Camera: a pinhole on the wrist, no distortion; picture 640 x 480 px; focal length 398.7 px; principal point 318.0 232.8 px. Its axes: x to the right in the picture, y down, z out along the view. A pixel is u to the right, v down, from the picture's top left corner.
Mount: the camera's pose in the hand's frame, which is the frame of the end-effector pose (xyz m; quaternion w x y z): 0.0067 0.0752 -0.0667 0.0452 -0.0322 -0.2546 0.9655
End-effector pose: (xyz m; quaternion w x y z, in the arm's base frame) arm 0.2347 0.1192 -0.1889 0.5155 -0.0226 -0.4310 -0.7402
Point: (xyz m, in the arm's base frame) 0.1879 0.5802 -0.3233
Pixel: outside the picture
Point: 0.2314 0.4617 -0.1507
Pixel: 574.4 157.0
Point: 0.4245 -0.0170 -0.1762
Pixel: behind the camera
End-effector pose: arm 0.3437 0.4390 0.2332 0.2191 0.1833 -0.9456 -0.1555
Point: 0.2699 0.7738 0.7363
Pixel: behind the camera
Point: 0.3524 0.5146 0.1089
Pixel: 472.3 160.7
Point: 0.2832 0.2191 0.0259
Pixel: 200.5 425.7
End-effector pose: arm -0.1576 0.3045 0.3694 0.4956 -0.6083 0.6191 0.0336
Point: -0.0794 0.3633 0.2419
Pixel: 190.6 104.4
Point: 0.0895 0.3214 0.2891
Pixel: 167.0 301.1
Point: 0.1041 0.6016 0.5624
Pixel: 532.2 355.8
